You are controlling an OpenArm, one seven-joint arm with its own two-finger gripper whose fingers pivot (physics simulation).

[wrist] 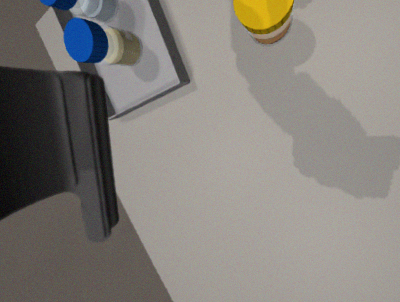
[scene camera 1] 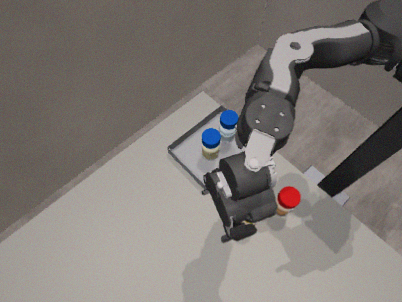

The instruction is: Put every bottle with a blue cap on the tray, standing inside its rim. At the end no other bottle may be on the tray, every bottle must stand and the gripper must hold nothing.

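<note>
A blue-capped bottle with yellowish contents (scene camera 1: 210,144) (wrist: 117,46) and a clear blue-capped bottle (scene camera 1: 228,123) (wrist: 97,7) stand inside the rim of the grey tray (scene camera 1: 187,150) (wrist: 127,97). My gripper (scene camera 1: 215,215) is partly open and empty, above the table on the near side of the tray. In the wrist view one dark finger shows at the left. A yellow-capped bottle (wrist: 263,15) stands on the table off the tray; in the scene view the gripper hides nearly all of it. A red-capped bottle (scene camera 1: 288,200) stands on the table, right of the gripper.
The arm covers the tray's right part in the scene view. The table edge (scene camera 1: 100,172) runs along the far left side, and another edge passes behind the red-capped bottle. A dark post (scene camera 1: 367,152) stands beyond the table at the right. The arm's shadow lies on the table.
</note>
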